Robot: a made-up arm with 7 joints.
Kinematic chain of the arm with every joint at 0, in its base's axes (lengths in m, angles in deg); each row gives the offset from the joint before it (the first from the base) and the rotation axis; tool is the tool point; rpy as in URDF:
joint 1: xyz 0 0 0.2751 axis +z
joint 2: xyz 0 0 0 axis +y
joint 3: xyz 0 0 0.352 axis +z
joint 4: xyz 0.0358 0 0 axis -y
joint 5: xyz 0.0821 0 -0.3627 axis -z
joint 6: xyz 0 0 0 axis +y
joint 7: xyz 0.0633 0 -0.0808 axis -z
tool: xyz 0 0 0 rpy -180 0 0
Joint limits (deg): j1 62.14..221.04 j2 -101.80..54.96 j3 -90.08..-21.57 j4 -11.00..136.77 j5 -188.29..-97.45 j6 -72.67..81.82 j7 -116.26..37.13
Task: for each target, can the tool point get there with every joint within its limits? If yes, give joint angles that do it. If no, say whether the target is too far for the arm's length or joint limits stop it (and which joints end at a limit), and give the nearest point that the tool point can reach.
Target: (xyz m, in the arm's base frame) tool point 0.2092 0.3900 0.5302
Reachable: yes | joints 182.47 -67.04 -81.49 78.15 -120.00 -51.32 -98.93
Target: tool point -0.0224 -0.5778 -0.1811
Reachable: no: joint limits stop it (at a limit: joint 1, joint 2, joint 3, joint 5, joint 6) | nearest point -0.0217 -0.7376 0.0644 | short by 0.293 m
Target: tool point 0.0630 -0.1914 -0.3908
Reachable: no: joint limits stop it (at a limit: joint 1, joint 2, joint 3, joint 5) | nearest point -0.1394 -0.0668 0.0288 | short by 0.482 m
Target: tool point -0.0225 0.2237 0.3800
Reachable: yes | joints 125.52 -44.39 -29.77 20.40 -165.81 17.65 20.66
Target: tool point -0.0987 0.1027 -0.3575
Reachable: no: joint limits stop it (at a limit: joint 2, joint 3, joint 5) | nearest point -0.1487 0.1547 0.0045 | short by 0.369 m
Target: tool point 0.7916 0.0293 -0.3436
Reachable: no: too far | nearest point 0.7533 0.0279 0.0560 | short by 0.401 m
